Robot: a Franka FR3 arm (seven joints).
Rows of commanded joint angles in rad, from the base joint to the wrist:
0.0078 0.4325 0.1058 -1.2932 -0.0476 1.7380 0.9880
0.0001 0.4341 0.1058 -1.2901 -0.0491 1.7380 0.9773
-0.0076 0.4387 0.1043 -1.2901 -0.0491 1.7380 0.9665
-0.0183 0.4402 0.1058 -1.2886 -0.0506 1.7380 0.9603
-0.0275 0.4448 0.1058 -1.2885 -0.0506 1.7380 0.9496
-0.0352 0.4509 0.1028 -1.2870 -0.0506 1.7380 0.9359
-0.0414 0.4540 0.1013 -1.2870 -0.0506 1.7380 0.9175
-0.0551 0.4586 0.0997 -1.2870 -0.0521 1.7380 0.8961
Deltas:
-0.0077 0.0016 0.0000 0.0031 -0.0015 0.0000 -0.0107
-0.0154 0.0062 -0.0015 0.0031 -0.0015 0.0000 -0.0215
-0.0261 0.0077 0.0000 0.0046 -0.0030 0.0000 -0.0277
-0.0353 0.0123 0.0000 0.0047 -0.0030 0.0000 -0.0384
-0.0430 0.0184 -0.0030 0.0062 -0.0030 0.0000 -0.0521
-0.0492 0.0215 -0.0045 0.0062 -0.0030 0.0000 -0.0705
-0.0629 0.0261 -0.0061 0.0062 -0.0045 0.0000 -0.0919

